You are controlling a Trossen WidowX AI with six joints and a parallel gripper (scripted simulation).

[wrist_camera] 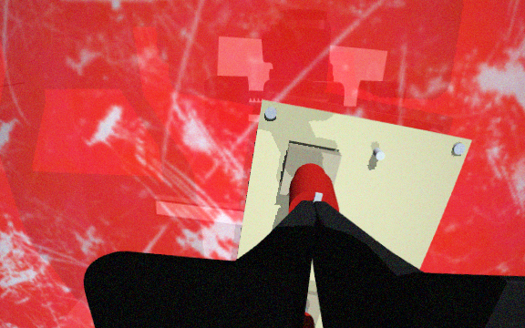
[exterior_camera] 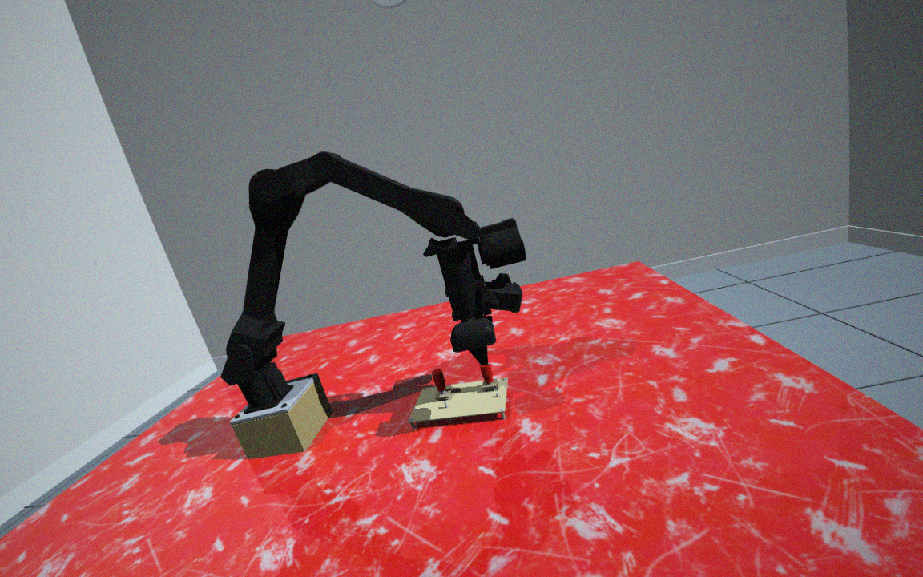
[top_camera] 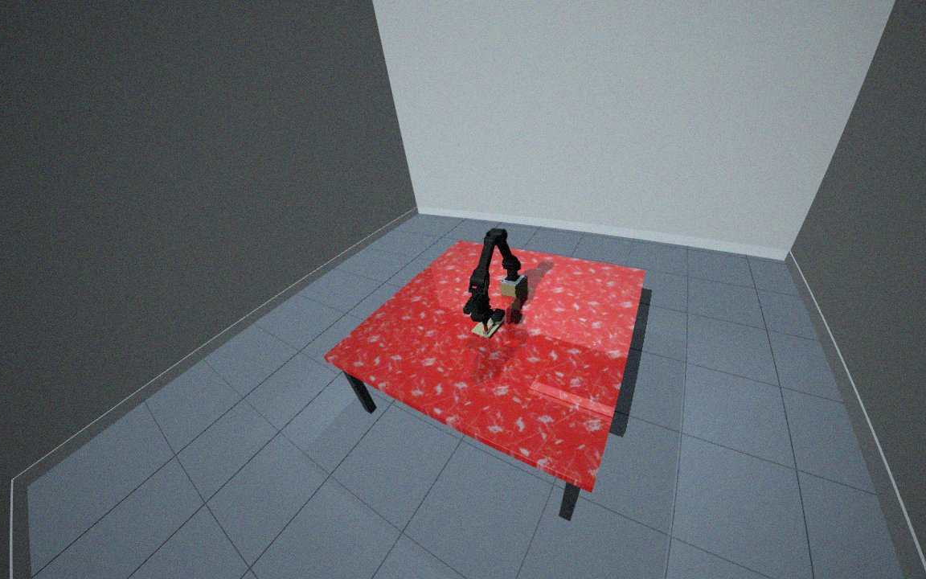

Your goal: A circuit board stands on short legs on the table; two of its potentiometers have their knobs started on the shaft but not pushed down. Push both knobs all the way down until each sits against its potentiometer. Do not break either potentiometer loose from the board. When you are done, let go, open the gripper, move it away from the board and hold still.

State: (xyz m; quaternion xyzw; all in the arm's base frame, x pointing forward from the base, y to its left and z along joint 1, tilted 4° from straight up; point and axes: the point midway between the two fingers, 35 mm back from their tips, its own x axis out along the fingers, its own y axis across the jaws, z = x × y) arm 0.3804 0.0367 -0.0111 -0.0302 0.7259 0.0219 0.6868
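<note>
The knob is 10 mm below my gripper tip.
</note>
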